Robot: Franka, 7 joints.
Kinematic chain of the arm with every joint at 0, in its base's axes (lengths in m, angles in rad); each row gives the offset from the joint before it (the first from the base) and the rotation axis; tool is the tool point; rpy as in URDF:
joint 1: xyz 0 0 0.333 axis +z
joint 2: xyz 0 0 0 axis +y
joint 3: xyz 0 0 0.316 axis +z
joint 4: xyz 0.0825 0 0 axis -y
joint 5: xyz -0.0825 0 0.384 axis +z
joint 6: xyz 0 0 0 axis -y
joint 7: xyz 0.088 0 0 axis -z
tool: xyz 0 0 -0.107 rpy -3.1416 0 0
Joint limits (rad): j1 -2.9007..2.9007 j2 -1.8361..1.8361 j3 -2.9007..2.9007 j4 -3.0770..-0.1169 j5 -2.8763..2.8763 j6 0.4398..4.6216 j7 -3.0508..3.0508
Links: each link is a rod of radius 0.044 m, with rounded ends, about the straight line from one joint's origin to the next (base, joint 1, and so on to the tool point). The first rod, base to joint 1, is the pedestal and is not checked.
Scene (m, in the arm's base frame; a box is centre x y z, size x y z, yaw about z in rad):
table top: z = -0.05
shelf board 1: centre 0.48 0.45 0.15 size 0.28 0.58 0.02 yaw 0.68
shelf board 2: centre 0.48 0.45 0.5 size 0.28 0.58 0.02 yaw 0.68
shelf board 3: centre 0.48 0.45 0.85 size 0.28 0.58 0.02 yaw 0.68
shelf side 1: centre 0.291 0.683 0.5 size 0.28 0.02 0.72 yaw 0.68
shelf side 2: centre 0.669 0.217 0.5 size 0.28 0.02 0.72 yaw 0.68
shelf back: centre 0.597 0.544 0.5 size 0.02 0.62 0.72 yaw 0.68
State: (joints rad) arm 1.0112 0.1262 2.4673 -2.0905 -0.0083 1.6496 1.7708
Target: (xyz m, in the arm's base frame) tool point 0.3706 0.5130 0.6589
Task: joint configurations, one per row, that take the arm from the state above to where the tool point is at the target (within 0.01 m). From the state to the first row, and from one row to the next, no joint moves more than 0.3 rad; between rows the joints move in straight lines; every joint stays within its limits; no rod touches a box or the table.
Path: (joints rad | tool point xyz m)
1: 0.7142 0.3113 2.4078 -2.0372 -0.0089 1.5857 1.7708 | -0.4626 0.0387 0.5238
2: 0.4171 0.4964 2.3484 -1.9839 -0.0094 1.5218 1.7708 | -0.3801 0.2208 0.5892
3: 0.1201 0.6815 2.2889 -1.9306 -0.0100 1.4580 1.7708 | -0.2218 0.3537 0.6352
4: -0.1770 0.8666 2.2294 -1.8773 -0.0106 1.3941 1.7708 | -0.0176 0.4070 0.6589
5: -0.4740 1.0517 2.1700 -1.8240 -0.0111 1.3302 1.7708 | 0.1916 0.3682 0.6589
6: -0.3135 0.9279 1.9115 -1.5797 -0.0766 1.5777 1.7708 | 0.2802 0.4619 0.6481
7: -0.1531 0.8042 1.6531 -1.3354 -0.1421 1.8252 1.7708 | 0.3706 0.5130 0.6589

